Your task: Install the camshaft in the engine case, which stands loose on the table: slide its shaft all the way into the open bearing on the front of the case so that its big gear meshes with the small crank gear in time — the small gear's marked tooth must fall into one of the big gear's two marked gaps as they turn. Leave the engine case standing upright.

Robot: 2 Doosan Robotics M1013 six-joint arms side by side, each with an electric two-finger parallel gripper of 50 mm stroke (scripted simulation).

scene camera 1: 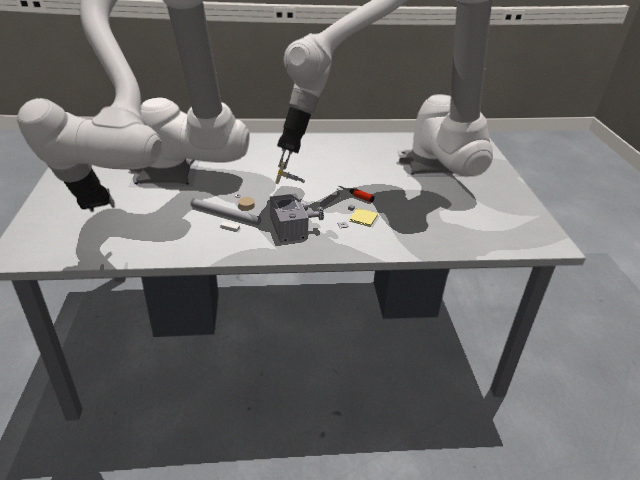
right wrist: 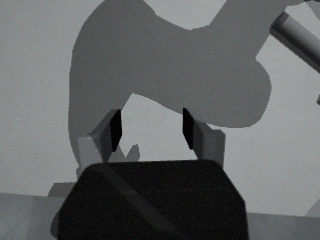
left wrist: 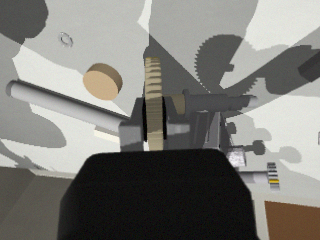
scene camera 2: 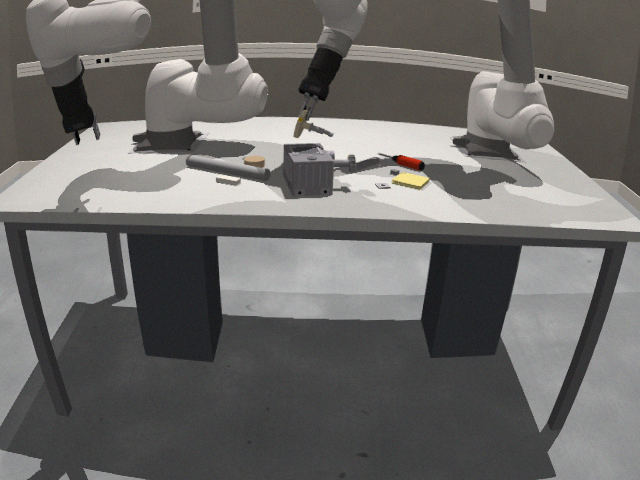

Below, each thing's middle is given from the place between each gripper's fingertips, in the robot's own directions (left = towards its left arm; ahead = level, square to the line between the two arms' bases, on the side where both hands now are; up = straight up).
I see my left gripper 5 cm short of the tan block (left wrist: 102, 81), 13 cm to the left of it and 13 cm above it.
My right hand (scene camera 2: 88, 139) is 210 mm past the tan block, 410 mm to the right of it and 150 mm above it.
